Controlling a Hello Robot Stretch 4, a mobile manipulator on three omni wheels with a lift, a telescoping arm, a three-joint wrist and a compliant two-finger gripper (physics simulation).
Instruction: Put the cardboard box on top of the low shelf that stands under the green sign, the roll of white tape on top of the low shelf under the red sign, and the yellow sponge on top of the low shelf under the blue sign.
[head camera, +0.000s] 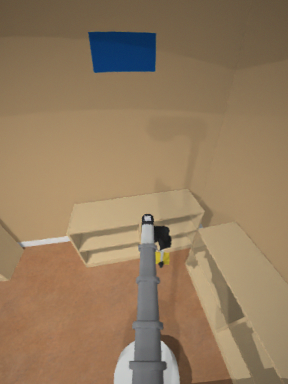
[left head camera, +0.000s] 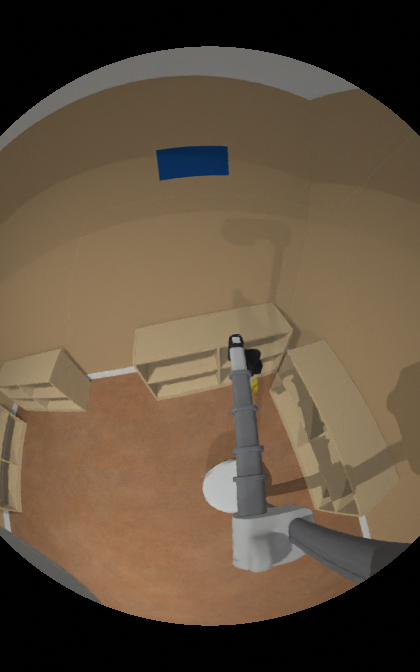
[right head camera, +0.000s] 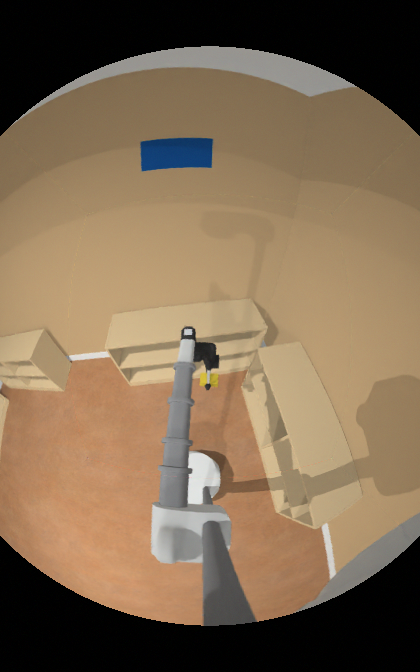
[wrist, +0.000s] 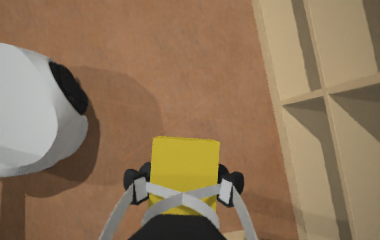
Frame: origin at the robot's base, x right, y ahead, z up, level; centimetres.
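Where they show: gripper, fingertip midpoint: (head camera: 160, 259) (wrist: 184, 176).
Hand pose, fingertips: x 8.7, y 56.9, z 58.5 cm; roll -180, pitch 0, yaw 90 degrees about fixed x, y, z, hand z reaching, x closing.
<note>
Each offset is from my fingertips to the top centre of the thing. Level surfaces: height alone.
The yellow sponge {dx +0.7, dy +0.0, dz +4.5 cm} (head camera: 166, 258) (left head camera: 255, 386) (right head camera: 213, 380) (wrist: 185, 160) is held between the two fingertips of my gripper (right head camera: 208, 381) (wrist: 184, 176), which is shut on it. In the wrist view floor shows beneath the sponge. The blue sign {dx -23.1, dy +71.0, dz +123.9 cm} (head camera: 124, 52) (left head camera: 193, 162) (right head camera: 177, 154) hangs on the wall above a low shelf {dz -0.3 cm} (head camera: 110, 212) (left head camera: 175, 335) (right head camera: 150, 320). In the head view the sponge appears in front of that shelf's right half, near its front edge. The cardboard box, the white tape, the green sign and the red sign do not show in these views.
A second low shelf (head camera: 250, 265) (left head camera: 350, 400) (right head camera: 310, 395) (wrist: 327, 92) stands along the right wall, close to the blue-sign shelf's right end. A smaller shelf (left head camera: 35, 367) (right head camera: 17, 345) stands at the left. My round white base (left head camera: 220, 487) (right head camera: 204, 467) (wrist: 25, 110) stands on the floor.
</note>
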